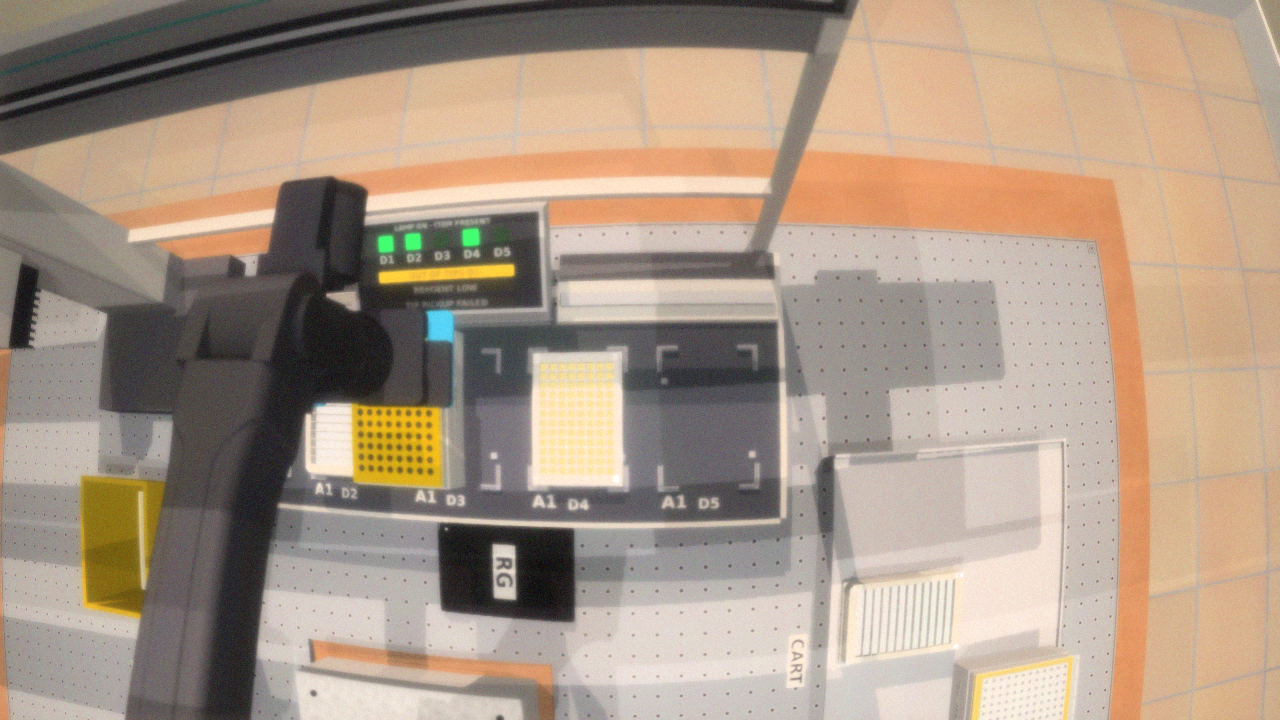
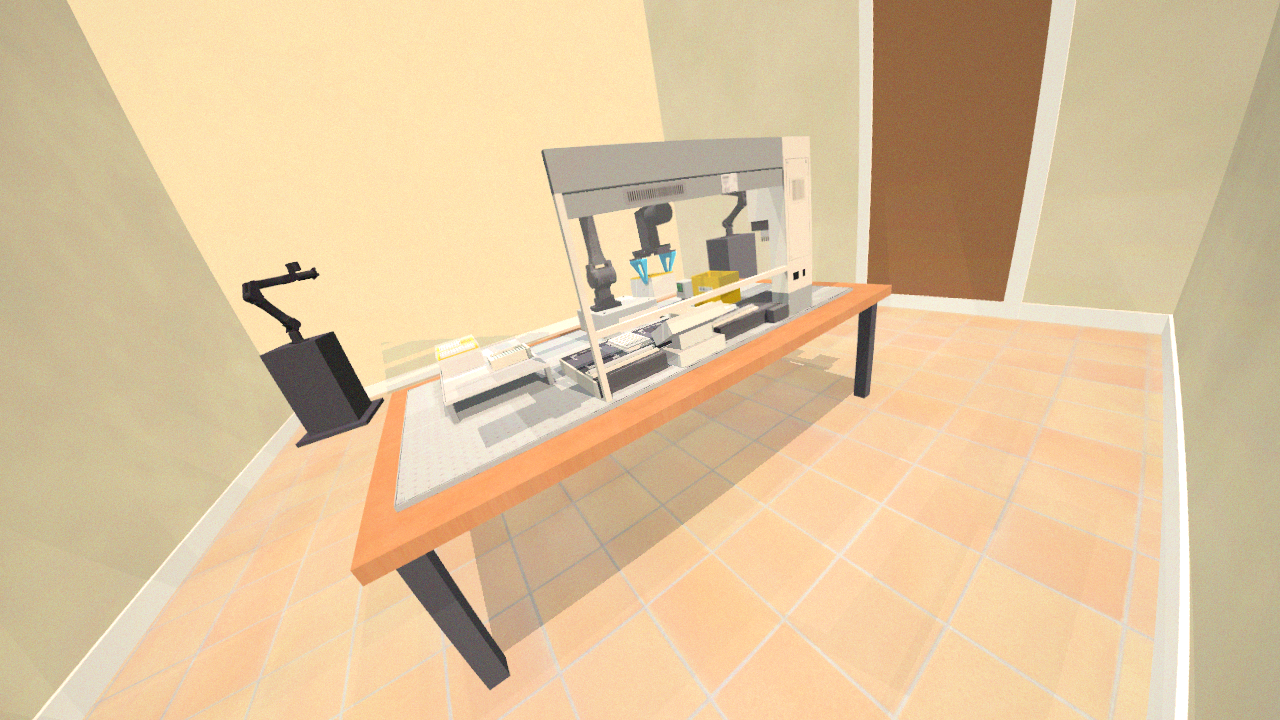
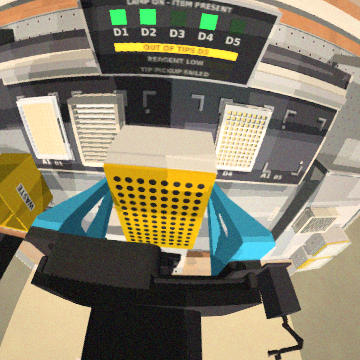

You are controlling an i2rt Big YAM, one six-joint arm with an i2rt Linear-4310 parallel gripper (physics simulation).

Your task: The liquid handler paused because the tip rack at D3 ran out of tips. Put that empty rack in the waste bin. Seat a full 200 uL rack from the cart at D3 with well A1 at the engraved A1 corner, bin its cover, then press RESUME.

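Observation:
The empty yellow-topped tip rack is held up off the deck, its holes open. My gripper is shut on it, with blue fingers against its two sides. Slot D3 shows bare deck and corner brackets behind the rack. The waste bin is yellow and stands to the left. The cart at the right bears a striped-looking rack and a yellow-edged rack. The status panel reads OUT OF TIPS D3; lamp D3 is dark.
A tip rack sits at D4, a ribbed block at D2 and a pale plate at D1. A black RG block lies in front of the deck. The handler's frame post rises at the deck's right end.

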